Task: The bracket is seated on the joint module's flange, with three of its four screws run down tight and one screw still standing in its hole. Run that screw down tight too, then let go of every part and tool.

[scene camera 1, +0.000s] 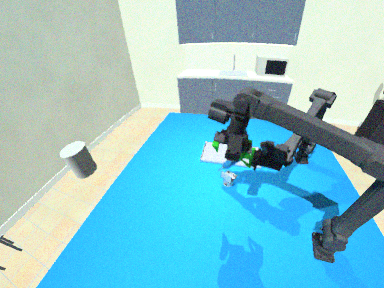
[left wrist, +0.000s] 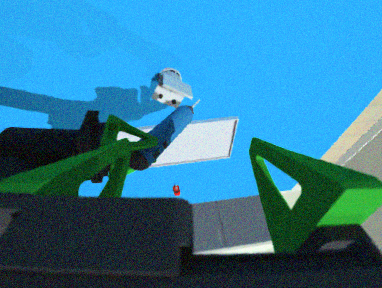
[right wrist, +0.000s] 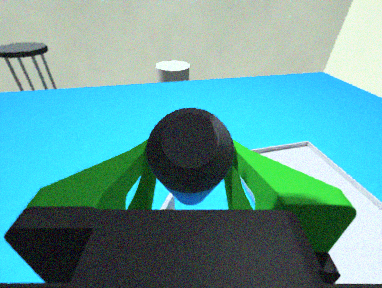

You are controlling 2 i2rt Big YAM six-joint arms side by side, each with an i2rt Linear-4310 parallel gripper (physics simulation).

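Places are measured from the left arm's base along level axes (x ahead, y left, z up), in metres.
Where they show: left gripper, fingertip midpoint: (left wrist: 190, 144); right gripper, fingertip midpoint: (left wrist: 157, 150) (right wrist: 190, 144); left arm's base, origin of the base link: (scene camera 1: 321, 247); right arm's base, origin of the base link: (scene camera 1: 299, 158).
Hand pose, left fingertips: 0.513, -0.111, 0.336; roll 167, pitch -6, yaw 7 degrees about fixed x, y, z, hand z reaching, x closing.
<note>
Things, the pixels of their top centre, and the offset from my left fingertips, as dx, dy, dz. Level surfaces: height alone.
- white tray, middle of its top: (right wrist: 339, 221) (left wrist: 179, 147) (scene camera 1: 231, 153) +0.040, -0.379, -0.320
- blue mat, its level: dz -0.336
- small red object, middle of its top: (left wrist: 176, 192) +0.049, -0.713, -0.301
The joint module with its white bracket (scene camera 1: 229, 178) (left wrist: 170, 87) stands on the blue mat; two dark round spots show on the bracket's face. The standing screw cannot be made out. My right gripper (scene camera 1: 248, 158) (left wrist: 157, 150) (right wrist: 190, 144) is shut on a screwdriver (left wrist: 170, 131) (right wrist: 190, 145) with a blue body and black end cap. In the left wrist view its thin tip is beside the bracket's edge; whether they touch cannot be told. My left gripper (scene camera 1: 231, 150) (left wrist: 190, 144) is open and empty, above the tray.
A white tray (scene camera 1: 212, 154) (left wrist: 220, 140) (right wrist: 325, 185) lies on the blue mat (scene camera 1: 150, 200) behind the module. A small red object (left wrist: 176, 190) shows beyond the tray. A grey cylinder (scene camera 1: 79, 160) (right wrist: 173, 72) and a stool (right wrist: 24, 49) stand off the mat. Both arms are close together.
</note>
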